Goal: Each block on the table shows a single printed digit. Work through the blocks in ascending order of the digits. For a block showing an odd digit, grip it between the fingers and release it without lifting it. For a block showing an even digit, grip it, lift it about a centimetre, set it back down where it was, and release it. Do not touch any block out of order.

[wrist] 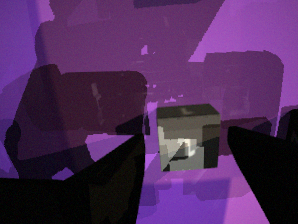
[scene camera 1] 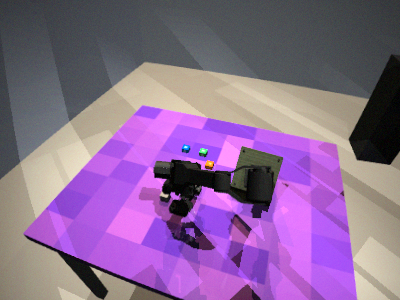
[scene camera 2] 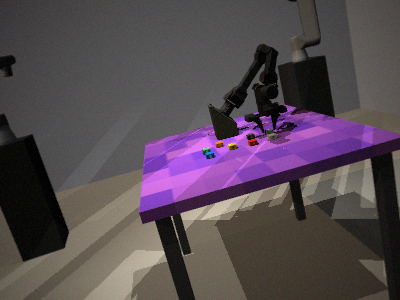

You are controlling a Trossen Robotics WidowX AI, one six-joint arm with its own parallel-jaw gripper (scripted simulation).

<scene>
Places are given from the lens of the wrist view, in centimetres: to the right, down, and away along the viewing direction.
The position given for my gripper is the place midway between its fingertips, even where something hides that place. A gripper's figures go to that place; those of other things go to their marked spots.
my gripper (wrist: 186, 137): 2, 1, 10
grey block (wrist: 188, 135): 2, 1, 8
</scene>
